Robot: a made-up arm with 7 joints.
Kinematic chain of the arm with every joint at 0, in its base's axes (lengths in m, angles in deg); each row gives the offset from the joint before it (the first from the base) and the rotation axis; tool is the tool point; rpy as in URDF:
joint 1: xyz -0.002 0.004 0.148 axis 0 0.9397 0.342
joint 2: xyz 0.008 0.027 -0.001 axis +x
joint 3: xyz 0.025 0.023 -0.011 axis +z
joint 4: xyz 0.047 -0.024 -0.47 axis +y
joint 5: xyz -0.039 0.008 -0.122 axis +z
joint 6: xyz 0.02 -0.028 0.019 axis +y
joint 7: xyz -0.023 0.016 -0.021 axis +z
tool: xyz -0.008 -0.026 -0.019 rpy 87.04 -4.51 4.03
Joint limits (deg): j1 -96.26..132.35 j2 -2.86..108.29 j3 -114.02..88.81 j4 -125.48..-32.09 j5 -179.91..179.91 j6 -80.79..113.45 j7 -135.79..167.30
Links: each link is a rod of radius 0.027 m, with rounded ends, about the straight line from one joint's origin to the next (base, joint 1, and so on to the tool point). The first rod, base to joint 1, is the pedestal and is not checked.
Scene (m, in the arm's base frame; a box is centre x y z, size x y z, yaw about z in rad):
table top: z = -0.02
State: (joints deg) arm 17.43 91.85 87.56 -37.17 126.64 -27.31 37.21
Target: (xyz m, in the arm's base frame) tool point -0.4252 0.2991 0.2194
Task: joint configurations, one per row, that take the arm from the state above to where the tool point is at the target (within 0.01 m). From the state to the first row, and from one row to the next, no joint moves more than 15 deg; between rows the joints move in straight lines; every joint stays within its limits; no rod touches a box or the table.
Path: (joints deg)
1: 31.45 79.16 87.81 -51.22 123.77 -27.24 36.68
2: 45.47 66.48 88.06 -65.28 120.89 -27.17 36.14
3: 59.49 53.79 88.31 -79.33 118.02 -27.11 35.61
4: 73.50 41.10 88.56 -93.39 115.15 -27.04 35.08
5: 87.52 28.42 88.81 -107.44 112.28 -26.97 34.55

